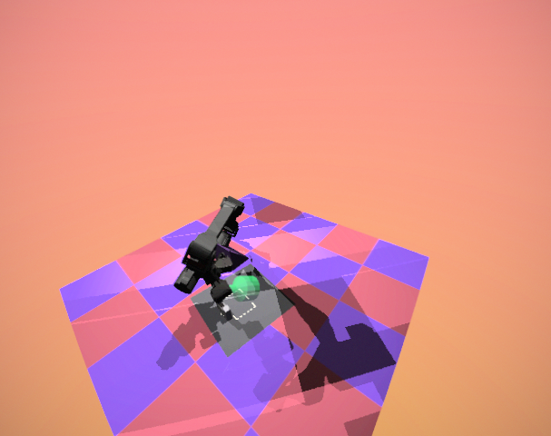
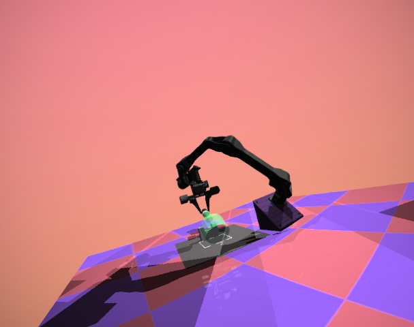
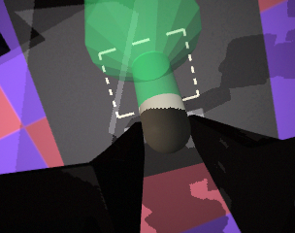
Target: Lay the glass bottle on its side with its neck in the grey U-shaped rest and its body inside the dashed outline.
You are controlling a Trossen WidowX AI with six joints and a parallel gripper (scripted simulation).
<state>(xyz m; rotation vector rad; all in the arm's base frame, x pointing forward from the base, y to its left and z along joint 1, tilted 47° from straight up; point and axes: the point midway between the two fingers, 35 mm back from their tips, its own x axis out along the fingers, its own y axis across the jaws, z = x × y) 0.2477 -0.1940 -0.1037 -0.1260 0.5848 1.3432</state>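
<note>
Now: the green glass bottle 1 cm ahead of my gripper tip, 4 cm to the left of it and 3 cm below it. The rest, counted from my gripper tip: dark grey mat 2 cm ahead, 6 cm to the left, 12 cm below.
</note>
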